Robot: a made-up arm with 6 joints. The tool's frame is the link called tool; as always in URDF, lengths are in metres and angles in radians. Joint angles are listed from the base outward. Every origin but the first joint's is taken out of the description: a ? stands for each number. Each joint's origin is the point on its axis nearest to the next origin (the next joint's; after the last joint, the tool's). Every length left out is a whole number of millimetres.
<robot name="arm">
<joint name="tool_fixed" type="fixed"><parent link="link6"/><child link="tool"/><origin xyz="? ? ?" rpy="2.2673 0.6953 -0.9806"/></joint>
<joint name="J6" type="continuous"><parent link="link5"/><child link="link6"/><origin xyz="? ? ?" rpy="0.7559 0.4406 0.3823"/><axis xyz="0 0 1"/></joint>
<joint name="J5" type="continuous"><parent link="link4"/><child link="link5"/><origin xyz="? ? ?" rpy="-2.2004 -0.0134 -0.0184"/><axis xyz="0 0 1"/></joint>
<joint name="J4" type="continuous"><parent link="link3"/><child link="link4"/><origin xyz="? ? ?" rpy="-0.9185 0.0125 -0.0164"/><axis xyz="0 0 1"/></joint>
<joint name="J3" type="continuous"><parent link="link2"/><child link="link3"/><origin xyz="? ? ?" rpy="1.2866 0 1.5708"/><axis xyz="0 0 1"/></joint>
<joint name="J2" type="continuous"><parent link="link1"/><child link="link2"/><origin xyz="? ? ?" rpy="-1.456 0.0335 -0.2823"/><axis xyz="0 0 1"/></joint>
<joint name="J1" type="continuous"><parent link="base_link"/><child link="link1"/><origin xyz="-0.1 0.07 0.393" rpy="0 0 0"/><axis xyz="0 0 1"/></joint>
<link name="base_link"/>
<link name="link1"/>
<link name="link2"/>
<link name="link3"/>
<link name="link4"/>
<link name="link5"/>
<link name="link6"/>
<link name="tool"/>
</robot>
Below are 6 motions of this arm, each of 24 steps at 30 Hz.
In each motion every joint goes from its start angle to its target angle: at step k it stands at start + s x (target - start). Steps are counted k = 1, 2, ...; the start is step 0. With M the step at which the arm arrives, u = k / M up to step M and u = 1 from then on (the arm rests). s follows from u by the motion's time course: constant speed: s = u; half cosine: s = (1 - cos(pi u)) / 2; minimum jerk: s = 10 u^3 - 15 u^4 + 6 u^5.
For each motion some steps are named. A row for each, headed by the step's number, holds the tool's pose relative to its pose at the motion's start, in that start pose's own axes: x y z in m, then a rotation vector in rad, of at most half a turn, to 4 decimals.
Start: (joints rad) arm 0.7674 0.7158 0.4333 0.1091 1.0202 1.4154
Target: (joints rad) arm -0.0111 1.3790 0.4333 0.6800 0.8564 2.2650
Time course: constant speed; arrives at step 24
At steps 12, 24:
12: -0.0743 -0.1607 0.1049 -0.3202 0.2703 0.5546
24: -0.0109 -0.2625 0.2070 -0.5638 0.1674 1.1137

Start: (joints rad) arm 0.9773 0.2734 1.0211 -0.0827 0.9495 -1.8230
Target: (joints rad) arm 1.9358 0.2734 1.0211 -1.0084 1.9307 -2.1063
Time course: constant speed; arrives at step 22
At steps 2, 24:
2: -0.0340 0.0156 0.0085 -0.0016 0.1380 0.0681
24: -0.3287 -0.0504 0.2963 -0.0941 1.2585 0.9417

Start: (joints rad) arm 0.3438 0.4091 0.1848 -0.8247 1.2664 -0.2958
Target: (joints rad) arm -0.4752 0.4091 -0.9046 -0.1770 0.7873 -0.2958
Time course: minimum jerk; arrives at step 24
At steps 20, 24:
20: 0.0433 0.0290 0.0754 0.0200 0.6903 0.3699
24: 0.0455 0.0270 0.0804 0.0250 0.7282 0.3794

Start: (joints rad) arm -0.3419 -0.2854 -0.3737 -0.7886 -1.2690 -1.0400
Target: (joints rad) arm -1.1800 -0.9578 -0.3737 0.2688 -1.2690 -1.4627
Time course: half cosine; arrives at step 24
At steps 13, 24:
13: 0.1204 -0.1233 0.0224 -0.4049 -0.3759 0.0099
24: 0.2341 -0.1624 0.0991 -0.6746 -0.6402 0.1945

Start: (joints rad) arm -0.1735 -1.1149 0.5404 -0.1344 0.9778 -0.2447
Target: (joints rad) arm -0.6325 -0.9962 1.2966 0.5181 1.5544 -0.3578
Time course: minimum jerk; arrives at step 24
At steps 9, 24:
9: -0.0076 -0.0025 0.0449 0.1055 0.1250 0.0873
24: 0.0106 -0.0286 0.1329 0.4259 0.2375 0.2937

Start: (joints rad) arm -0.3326 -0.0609 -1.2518 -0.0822 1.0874 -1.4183
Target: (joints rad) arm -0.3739 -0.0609 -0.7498 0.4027 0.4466 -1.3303
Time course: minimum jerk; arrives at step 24
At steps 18, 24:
18: 0.1122 -0.0146 0.2349 0.9358 -0.7313 -0.4923
24: 0.1147 -0.0284 0.2599 1.0478 -0.8082 -0.5517

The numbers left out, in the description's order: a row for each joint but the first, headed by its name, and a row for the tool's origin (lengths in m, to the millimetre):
tool: 0.174 -0.002 0
J6: -0.042 0.003 0
J5: 0.037 0.181 0
J4: 0.138 0.002 0
J3: 0.018 0.214 0
J2: -0.198 -0.001 0

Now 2 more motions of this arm.
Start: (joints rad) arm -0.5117 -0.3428 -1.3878 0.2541 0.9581 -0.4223
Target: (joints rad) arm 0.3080 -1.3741 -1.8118 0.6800 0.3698 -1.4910
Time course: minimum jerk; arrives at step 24
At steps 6, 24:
6: 0.0568 0.0046 -0.0173 0.1071 -0.0819 -0.0646
24: 0.3980 -0.2924 0.1160 0.8785 -1.3997 -0.7808

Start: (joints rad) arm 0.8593 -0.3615 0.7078 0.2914 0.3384 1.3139
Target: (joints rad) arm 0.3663 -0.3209 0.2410 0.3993 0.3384 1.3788
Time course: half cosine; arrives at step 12
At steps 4, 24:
4: -0.0135 0.0180 0.0096 -0.0228 0.0987 -0.1578
24: -0.0550 0.0772 0.0570 -0.0990 0.4709 -0.5811

